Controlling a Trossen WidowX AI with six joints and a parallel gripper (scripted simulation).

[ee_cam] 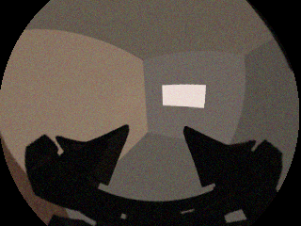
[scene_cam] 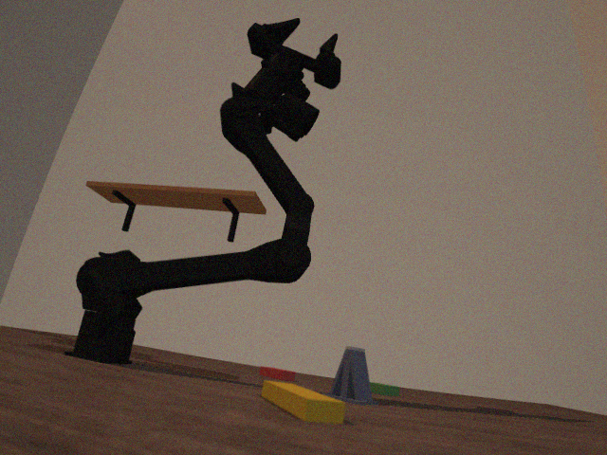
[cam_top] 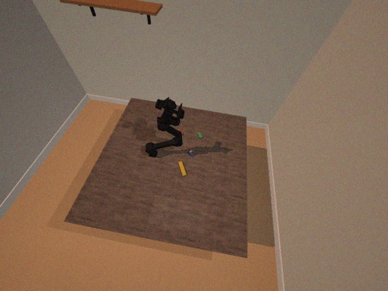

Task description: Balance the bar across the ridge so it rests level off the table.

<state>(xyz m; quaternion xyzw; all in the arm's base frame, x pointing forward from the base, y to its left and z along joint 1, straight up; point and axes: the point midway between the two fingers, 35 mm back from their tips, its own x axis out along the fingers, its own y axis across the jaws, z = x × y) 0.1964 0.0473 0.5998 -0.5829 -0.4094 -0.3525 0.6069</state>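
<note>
The yellow bar lies 70 mm ahead of my gripper tip, 140 mm to the right of it and 620 mm below it. From my gripper tip the other things lie so: small red block: 30 mm behind, 240 mm to the left, 620 mm below; small green block: 170 mm ahead, 240 mm to the left, 620 mm below.
</note>
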